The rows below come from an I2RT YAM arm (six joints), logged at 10 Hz.
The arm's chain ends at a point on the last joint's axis. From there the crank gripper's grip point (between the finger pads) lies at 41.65 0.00 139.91 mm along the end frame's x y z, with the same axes.
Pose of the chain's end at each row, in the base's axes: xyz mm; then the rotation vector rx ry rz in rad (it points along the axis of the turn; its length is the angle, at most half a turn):
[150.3 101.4 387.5 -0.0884 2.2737 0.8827]
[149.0 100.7 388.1 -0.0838 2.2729 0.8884]
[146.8 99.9 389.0 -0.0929 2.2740 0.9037]
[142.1 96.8 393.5 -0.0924 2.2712 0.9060]
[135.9 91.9 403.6 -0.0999 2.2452 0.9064]
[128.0 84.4 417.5 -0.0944 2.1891 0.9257]
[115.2 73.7 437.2 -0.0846 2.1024 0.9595]
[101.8 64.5 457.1 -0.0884 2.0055 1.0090]
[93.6 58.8 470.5 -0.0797 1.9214 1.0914]
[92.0 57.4 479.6 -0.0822 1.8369 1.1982]
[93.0 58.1 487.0 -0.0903 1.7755 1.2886]
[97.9 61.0 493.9 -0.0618 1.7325 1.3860]
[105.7 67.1 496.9 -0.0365 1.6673 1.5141]
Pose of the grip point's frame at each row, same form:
[199.4 195.1 286.9 -0.0884 2.2737 0.8827]
[198.0 194.8 287.9 -0.0838 2.2729 0.8884]
[194.4 195.4 289.3 -0.0929 2.2740 0.9037]
[189.9 192.5 294.1 -0.0924 2.2712 0.9060]
[186.2 188.1 306.0 -0.0999 2.2452 0.9064]
[183.3 183.1 325.3 -0.0944 2.1891 0.9257]
[177.4 176.3 354.1 -0.0846 2.1024 0.9595]
[169.3 172.2 385.2 -0.0884 2.0055 1.0090]
[162.3 173.1 411.2 -0.0797 1.9214 1.0914]
[158.3 179.3 434.3 -0.0822 1.8369 1.1982]
[155.1 185.6 452.6 -0.0903 1.7755 1.2886]
[155.9 192.8 469.8 -0.0618 1.7325 1.3860]
[157.4 203.3 487.1 -0.0365 1.6673 1.5141]

